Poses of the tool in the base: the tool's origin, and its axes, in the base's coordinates. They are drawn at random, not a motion.
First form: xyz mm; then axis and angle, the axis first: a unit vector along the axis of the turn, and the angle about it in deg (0 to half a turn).
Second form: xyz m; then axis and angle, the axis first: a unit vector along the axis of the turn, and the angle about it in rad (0 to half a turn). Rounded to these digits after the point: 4 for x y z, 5 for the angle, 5 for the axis.
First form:
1: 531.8 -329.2 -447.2 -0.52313 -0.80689 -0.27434 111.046
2: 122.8 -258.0 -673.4 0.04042 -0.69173 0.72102 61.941
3: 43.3 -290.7 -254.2 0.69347 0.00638 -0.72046 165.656
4: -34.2 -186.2 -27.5 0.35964 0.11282 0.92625 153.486
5: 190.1 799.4 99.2 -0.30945 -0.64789 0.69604 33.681
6: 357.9 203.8 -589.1 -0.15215 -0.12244 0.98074 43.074
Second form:
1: 0.5318 -0.3292 -0.4472 -0.52313 -0.80689 -0.27434 1.93812
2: 0.1228 -0.2580 -0.6734 0.04042 -0.69173 0.72102 1.08107
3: 0.0433 -0.2907 -0.2542 0.69347 0.00638 -0.72046 2.89124
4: -0.0342 -0.1862 -0.0275 0.35964 0.11282 0.92625 2.67884
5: 0.1901 0.7994 0.0992 -0.30945 -0.64789 0.69604 0.58784
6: 0.3579 0.2038 -0.5891 -0.15215 -0.12244 0.98074 0.75178
